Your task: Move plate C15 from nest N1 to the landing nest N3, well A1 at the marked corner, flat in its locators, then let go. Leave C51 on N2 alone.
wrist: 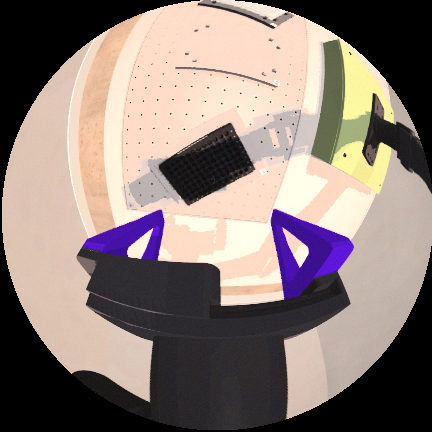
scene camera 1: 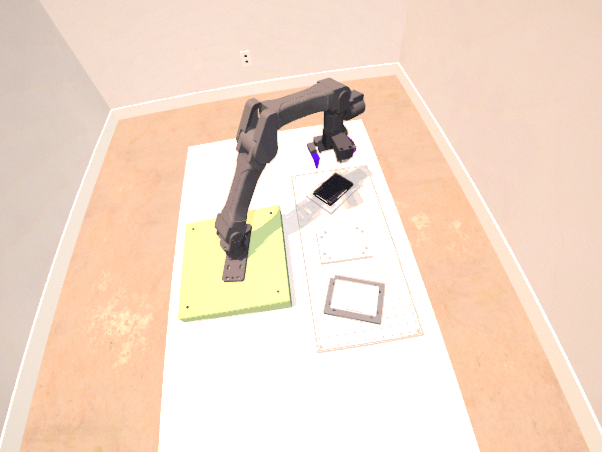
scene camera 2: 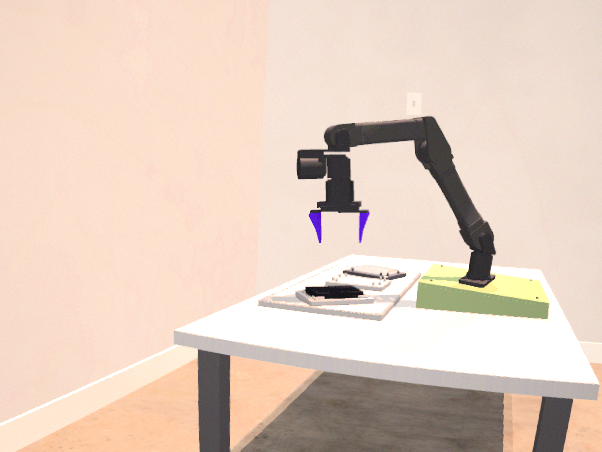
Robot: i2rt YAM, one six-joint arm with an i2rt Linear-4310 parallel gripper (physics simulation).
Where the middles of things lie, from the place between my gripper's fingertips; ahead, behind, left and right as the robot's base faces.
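The black well plate (scene camera 1: 336, 186) is 1 cm ahead of my hand and 12 cm below it, which makes it, going by their middles, the nearest to my hand of the things named here. There is a white grid plate (scene camera 1: 360, 298) as well, and I see that it is 41 cm to the right of my hand, 6 cm ahead of it and 12 cm below it.
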